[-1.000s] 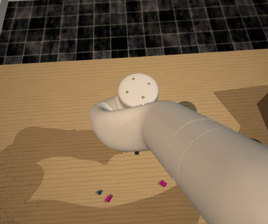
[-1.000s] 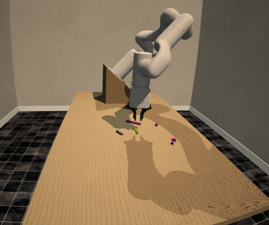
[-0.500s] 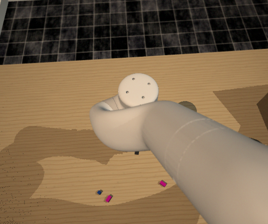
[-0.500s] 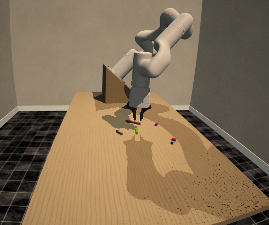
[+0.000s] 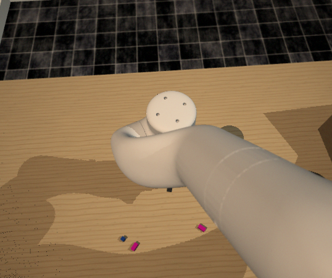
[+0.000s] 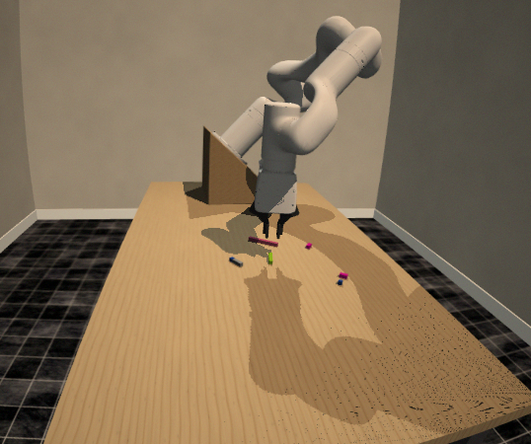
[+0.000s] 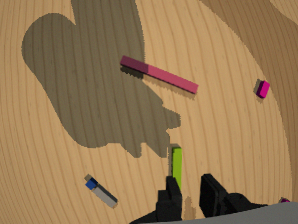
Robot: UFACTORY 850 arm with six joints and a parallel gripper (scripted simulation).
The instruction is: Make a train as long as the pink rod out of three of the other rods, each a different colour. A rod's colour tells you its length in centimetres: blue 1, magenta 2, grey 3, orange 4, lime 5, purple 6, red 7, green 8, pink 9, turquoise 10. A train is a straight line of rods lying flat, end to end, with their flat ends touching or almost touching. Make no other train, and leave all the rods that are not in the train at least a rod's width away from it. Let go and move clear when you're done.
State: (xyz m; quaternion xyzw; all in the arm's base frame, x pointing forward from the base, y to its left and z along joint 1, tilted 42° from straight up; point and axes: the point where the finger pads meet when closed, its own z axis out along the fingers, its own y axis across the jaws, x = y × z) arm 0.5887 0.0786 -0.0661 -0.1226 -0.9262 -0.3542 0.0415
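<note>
My gripper is now 8 cm above the lime rod. From my hand the other things lie so: pink rod 11 cm behind, 1 cm to the left, 8 cm below; grey rod 1 cm ahead, 9 cm to the right, 8 cm below.
</note>
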